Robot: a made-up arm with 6 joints.
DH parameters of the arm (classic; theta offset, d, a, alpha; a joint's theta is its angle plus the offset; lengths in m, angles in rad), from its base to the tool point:
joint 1: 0 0.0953 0 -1.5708
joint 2: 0.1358 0 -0.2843 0
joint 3: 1.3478 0 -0.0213 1.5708
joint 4: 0 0.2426 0 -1.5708
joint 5: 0 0 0.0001 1.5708
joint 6: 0 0.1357 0 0
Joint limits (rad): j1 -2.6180..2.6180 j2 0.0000..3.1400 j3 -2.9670..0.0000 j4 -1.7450..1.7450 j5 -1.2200..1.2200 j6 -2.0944..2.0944
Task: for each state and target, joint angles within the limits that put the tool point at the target. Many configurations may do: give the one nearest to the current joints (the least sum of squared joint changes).
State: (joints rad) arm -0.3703 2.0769 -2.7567 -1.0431 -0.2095 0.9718
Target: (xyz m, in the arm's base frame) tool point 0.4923 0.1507 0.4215
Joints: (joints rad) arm 0.1659 2.0397 -2.0851 -1.2267 -0.5557 0.9718
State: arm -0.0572 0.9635 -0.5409 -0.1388 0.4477 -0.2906
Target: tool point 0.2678 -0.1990 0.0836
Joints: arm -0.6173 1.7505 -0.8451 -0.2048 0.2654 -0.2906
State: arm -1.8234 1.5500 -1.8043 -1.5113 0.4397 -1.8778
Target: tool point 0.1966 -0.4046 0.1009
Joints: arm -1.0485 2.0109 -1.2067 -1.4541 0.2348 -1.8778
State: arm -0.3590 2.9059 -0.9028 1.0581 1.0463 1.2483
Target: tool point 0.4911 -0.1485 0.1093
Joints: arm -0.4854 2.3051 -1.7025 1.2972 0.8452 1.2483
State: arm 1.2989 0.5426 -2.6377 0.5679 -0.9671 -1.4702
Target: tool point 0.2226 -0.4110 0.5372
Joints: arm 1.9536 0.6093 -2.6241 0.6293 -0.7254 -1.4702
